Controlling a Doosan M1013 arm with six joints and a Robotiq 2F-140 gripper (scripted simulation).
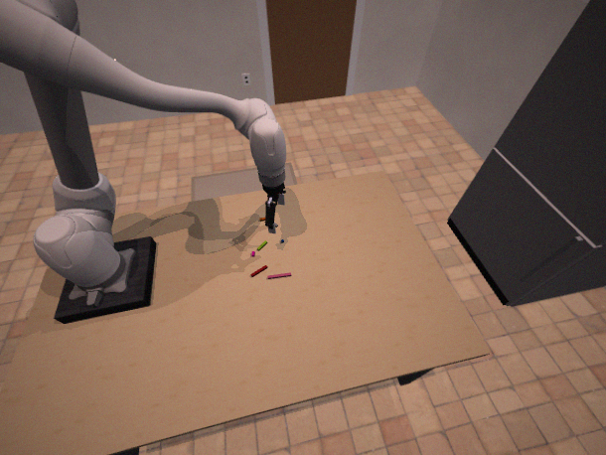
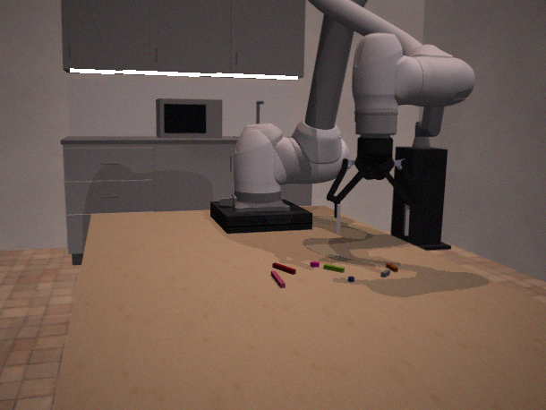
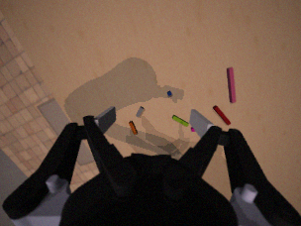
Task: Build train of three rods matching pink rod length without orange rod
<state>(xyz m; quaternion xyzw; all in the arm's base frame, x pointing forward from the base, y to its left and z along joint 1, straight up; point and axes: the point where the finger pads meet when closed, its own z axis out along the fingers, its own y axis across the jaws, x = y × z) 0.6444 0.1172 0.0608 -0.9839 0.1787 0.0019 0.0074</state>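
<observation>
Now: hand 10 mm past the grey rod, 50 mm to the right of it and 110 mm above it. From my hand the other things lie so: blue rod: 10 mm ahead, 50 mm to the right, 110 mm below; lime rod: 80 mm behind, 60 mm to the right, 110 mm below; orange rod: 50 mm behind, 80 mm to the left, 110 mm below.
</observation>
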